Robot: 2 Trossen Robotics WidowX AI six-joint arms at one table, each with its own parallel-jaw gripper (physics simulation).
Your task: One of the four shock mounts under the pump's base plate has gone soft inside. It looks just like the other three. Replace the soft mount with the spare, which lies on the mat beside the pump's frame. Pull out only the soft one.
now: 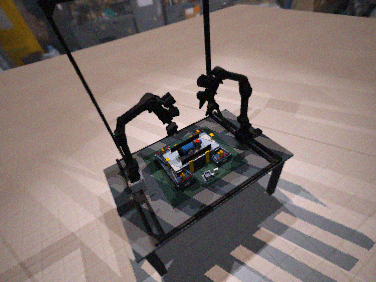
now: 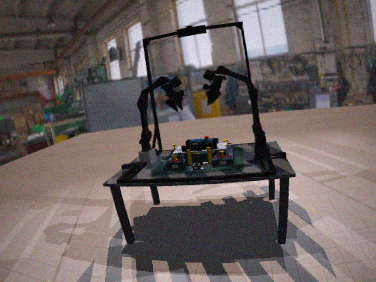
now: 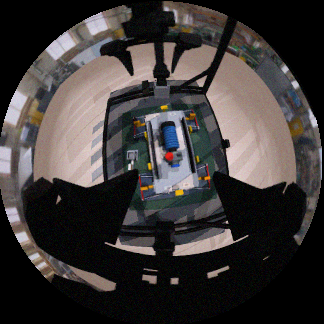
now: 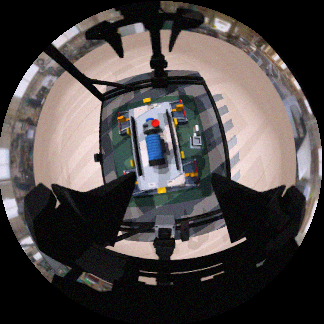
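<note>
The pump (image 3: pixel 170 137) (image 4: pixel 154 150), blue with a red knob, sits on its pale base plate (image 3: pixel 172 176) (image 4: pixel 172 175) inside the frame. Orange tabs, such as one (image 3: pixel 145 188) (image 4: pixel 190 175), show at the frame's corners; the mounts under the plate are mostly hidden and too small to tell apart. On the green mat beside the frame lie a square grey piece (image 3: pixel 132 154) (image 4: pixel 196 141) and a small white piece (image 3: pixel 131 164) (image 4: pixel 196 128); I cannot tell which is the spare. My left gripper (image 2: pixel 214 99) (image 3: pixel 177 174) and right gripper (image 2: pixel 177 106) (image 4: pixel 174 175) are open, empty and high above the table.
Dark upright rails (image 3: pixel 189 145) (image 4: pixel 175 142) run along both long sides of the plate. Yellow posts (image 1: pixel 207 161) (image 2: pixel 189 156) rise at the frame's near side. A grey block (image 2: pixel 148 156) stands by the right arm's base. A black overhead frame (image 2: pixel 149 90) stands behind the arms.
</note>
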